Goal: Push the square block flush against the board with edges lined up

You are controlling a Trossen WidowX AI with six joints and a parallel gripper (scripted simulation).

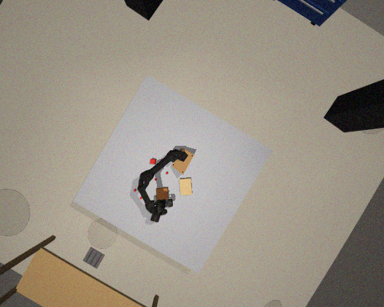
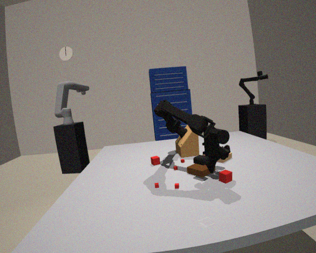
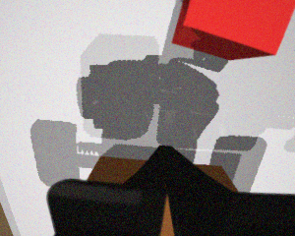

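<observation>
Now: gripper tip 5 cm past the square block, 4 cm to the left of it and 1 cm below it. The rest, counted from my gripper tip: board (22 cm behind, 9 cm to the left, 1 cm above).
</observation>
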